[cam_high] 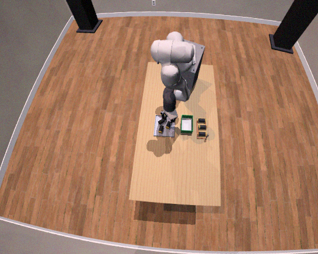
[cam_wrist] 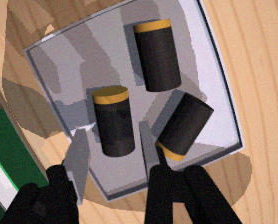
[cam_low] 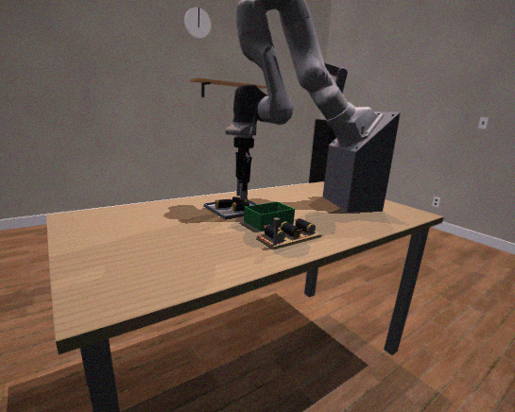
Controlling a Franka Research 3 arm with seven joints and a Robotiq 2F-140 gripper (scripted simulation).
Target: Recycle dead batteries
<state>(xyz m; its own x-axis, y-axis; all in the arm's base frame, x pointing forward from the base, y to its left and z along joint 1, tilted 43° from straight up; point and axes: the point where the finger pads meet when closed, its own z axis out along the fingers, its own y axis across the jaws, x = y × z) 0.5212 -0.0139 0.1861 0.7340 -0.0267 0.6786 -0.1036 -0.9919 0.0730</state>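
Right now the grey tray is 8 cm below my hand, 3 cm to the right of it and 1 cm ahead of it. Also, from my hand: green recycling box 16 cm to the left, 7 cm below, 4 cm behind.
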